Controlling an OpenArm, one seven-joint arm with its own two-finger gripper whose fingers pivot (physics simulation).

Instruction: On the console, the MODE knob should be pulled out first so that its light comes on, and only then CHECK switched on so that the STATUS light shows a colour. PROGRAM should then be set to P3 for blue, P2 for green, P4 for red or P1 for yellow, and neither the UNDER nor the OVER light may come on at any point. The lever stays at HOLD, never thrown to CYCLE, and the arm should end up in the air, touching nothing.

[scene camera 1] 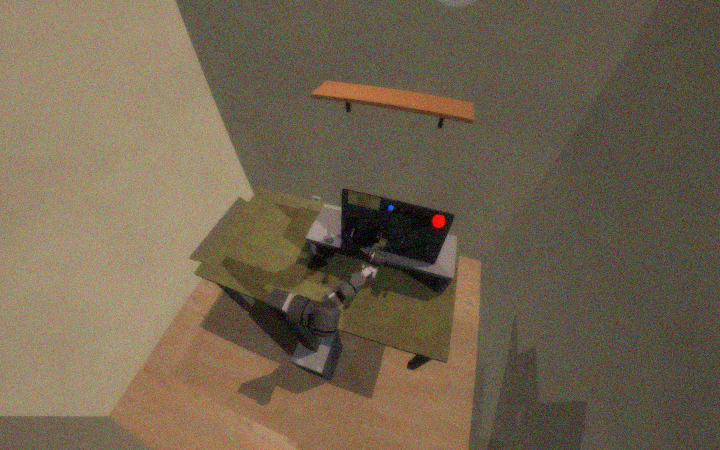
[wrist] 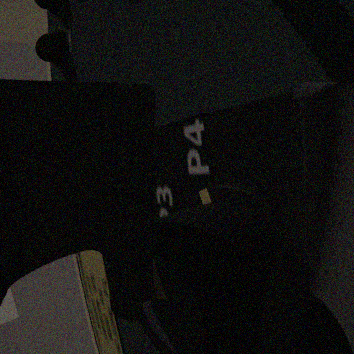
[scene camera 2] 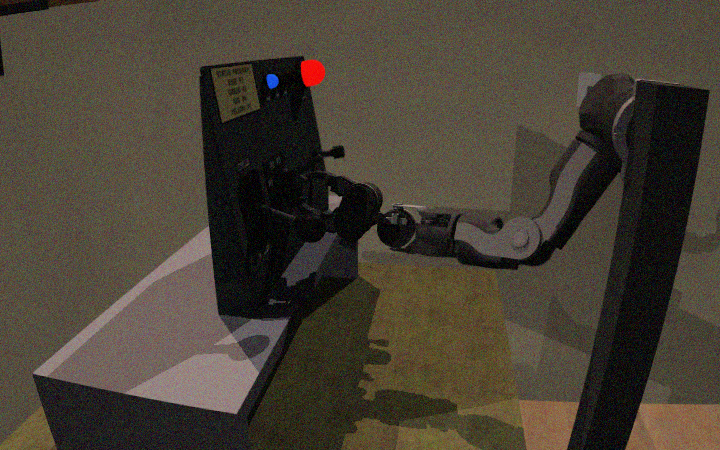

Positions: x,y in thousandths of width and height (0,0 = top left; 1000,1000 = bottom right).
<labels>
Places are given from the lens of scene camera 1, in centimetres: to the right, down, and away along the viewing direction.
dark console (scene camera 1: 581,503): 26, 1, 106
dark column (scene camera 1: 385,663): -26, 24, 74
pale bench (scene camera 1: 453,512): -19, 3, 133
The marked spots on the dark console and the dark column are 66 cm apart.
</labels>
